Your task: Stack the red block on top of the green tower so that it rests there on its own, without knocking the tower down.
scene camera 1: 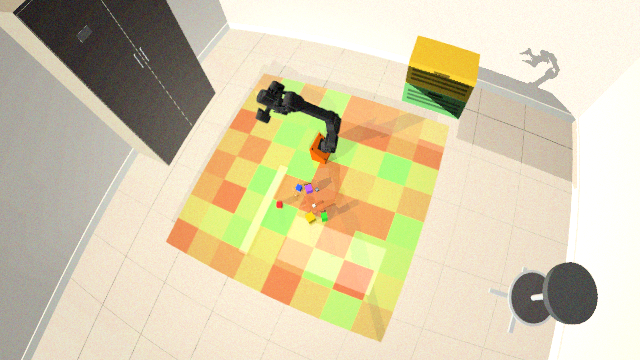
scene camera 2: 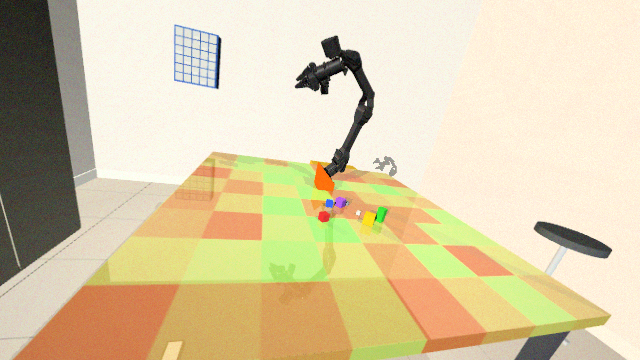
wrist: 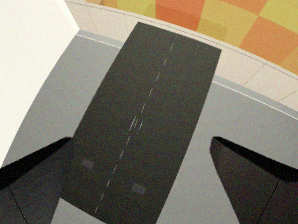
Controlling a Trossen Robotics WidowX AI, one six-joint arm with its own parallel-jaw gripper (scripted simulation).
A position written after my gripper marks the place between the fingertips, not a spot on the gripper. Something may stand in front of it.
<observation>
My gripper (scene camera 2: 295,83) is open, with nothing in its grasp.
My gripper is seen too in the wrist view (wrist: 143,145).
</observation>
